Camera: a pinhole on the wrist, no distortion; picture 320 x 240 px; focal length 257.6 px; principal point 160.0 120.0 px. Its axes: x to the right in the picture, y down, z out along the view. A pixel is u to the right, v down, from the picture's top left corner.
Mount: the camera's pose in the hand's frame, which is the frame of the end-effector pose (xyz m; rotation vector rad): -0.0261 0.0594 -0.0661 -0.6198 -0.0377 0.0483
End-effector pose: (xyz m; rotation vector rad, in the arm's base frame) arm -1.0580 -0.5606 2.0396 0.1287 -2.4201 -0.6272
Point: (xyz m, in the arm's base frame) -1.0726 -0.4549 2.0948
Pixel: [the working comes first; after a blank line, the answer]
In the camera's frame: 0.0479 0.0000 0.0967

287.6 119.9
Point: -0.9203 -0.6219 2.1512
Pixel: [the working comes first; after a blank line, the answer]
In the camera's frame: -0.0130 0.0259 -0.1266

behind the camera
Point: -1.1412 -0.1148 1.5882
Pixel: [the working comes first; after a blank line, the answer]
In the camera's frame: -0.2437 -0.2490 0.5763

51.1 8.7
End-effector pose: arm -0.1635 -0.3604 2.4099 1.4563 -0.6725 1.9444
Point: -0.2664 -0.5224 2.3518
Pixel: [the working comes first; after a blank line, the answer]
In the camera's frame: -0.0265 0.0485 0.1563

116.3 199.9
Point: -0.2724 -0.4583 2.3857
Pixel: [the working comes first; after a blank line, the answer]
In the camera's frame: 0.0150 0.0373 0.0976

199.7 218.5
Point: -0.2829 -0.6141 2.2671
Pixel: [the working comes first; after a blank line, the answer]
In the camera's frame: -0.1149 0.0966 0.2320

32.4 227.2
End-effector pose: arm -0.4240 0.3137 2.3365 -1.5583 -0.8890 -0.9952
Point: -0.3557 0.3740 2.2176
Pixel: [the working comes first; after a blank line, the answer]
In the camera's frame: -0.0493 -0.0568 0.1449

72.3 19.0
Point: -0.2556 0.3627 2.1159
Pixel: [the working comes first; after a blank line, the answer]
In the camera's frame: -0.0978 0.0417 0.2368

53.6 165.4
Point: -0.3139 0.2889 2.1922
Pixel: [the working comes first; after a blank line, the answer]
In the camera's frame: -0.0591 0.0382 0.1221

35.2 200.5
